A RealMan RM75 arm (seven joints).
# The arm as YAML. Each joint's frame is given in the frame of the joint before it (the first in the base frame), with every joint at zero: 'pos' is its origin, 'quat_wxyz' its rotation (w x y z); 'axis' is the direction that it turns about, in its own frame. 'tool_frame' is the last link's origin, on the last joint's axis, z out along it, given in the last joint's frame.
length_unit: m
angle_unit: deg
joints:
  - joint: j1
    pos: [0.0, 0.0, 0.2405]
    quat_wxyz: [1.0, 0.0, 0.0, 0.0]
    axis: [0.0, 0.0, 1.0]
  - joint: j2
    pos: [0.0, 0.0, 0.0]
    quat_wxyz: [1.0, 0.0, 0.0, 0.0]
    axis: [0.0, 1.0, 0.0]
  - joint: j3
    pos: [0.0, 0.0, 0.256]
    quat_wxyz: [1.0, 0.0, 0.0, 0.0]
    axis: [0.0, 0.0, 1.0]
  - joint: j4
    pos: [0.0, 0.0, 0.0]
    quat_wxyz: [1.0, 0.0, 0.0, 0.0]
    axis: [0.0, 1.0, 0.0]
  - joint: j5
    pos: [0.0, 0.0, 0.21]
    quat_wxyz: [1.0, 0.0, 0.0, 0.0]
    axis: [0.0, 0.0, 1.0]
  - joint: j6
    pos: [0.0, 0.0, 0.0]
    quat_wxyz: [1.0, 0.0, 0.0, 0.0]
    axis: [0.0, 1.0, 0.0]
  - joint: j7
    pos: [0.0, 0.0, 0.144]
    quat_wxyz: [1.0, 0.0, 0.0, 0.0]
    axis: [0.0, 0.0, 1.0]
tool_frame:
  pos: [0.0, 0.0, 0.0]
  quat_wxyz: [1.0, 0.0, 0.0, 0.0]
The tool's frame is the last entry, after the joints.
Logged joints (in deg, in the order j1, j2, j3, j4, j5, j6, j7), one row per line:
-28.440, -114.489, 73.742, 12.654, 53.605, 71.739, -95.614
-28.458, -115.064, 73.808, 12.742, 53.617, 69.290, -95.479
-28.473, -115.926, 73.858, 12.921, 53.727, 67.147, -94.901
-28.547, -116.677, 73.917, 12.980, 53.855, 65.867, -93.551
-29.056, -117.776, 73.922, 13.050, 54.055, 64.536, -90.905
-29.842, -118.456, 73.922, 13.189, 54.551, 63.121, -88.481
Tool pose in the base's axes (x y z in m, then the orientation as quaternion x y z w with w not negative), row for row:
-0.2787, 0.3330, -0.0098, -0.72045, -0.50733, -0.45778, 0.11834
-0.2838, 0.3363, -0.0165, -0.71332, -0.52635, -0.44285, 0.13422
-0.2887, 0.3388, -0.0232, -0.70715, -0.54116, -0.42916, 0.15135
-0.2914, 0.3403, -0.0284, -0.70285, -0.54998, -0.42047, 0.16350
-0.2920, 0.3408, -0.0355, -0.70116, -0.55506, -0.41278, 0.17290
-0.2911, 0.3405, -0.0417, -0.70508, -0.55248, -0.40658, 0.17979
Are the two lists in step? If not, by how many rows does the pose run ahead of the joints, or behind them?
The pose runs 2 rows behind the joints: the pose in row i belongs to the joints in row i - 2.
